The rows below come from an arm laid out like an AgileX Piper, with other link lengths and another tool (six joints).
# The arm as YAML. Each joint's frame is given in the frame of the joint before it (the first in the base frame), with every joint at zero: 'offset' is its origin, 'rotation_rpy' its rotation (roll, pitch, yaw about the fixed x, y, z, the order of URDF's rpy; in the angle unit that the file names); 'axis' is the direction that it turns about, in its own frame. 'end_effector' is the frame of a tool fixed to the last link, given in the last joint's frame.
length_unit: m
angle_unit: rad
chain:
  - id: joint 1
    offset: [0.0, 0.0, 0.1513]
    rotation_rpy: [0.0, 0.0, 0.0]
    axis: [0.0, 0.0, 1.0]
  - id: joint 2
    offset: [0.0, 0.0, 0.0]
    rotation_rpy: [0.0, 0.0, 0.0]
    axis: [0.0, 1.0, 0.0]
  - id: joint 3
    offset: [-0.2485, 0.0, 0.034]
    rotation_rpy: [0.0, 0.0, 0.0]
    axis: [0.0, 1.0, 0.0]
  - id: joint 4
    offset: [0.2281, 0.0, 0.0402]
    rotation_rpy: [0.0, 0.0, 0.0]
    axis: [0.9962, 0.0, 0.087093]
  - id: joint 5
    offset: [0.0, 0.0, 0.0]
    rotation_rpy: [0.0, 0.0, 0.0]
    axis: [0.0, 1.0, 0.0]
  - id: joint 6
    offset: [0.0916, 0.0, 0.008]
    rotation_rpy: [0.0, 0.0, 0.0]
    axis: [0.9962, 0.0, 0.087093]
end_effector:
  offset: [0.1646, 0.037, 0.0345]
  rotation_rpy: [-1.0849, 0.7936, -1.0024]
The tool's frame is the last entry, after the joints.
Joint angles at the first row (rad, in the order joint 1, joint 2, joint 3, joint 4, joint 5, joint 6):
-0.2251 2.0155 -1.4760 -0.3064 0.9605 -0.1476
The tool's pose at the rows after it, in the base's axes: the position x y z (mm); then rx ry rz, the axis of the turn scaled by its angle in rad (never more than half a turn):
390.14 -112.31 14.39 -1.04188 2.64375 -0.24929
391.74 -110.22 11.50 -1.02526 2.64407 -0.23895
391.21 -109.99 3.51 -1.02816 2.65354 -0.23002
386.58 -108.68 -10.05 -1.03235 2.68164 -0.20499
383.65 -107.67 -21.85 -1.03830 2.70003 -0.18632
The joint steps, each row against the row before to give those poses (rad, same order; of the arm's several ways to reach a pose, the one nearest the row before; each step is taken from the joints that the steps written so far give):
0.0000 0.0202 0.0000 0.0095 0.0051 0.0400
0.0000 0.0077 0.0000 0.0101 -0.0078 0.0067
0.0000 0.0207 0.0000 -0.0013 -0.0091 0.0033
0.0000 0.0337 0.0000 0.0011 -0.0011 0.0035
0.0000 0.0302 0.0000 0.0000 -0.0073 0.0021

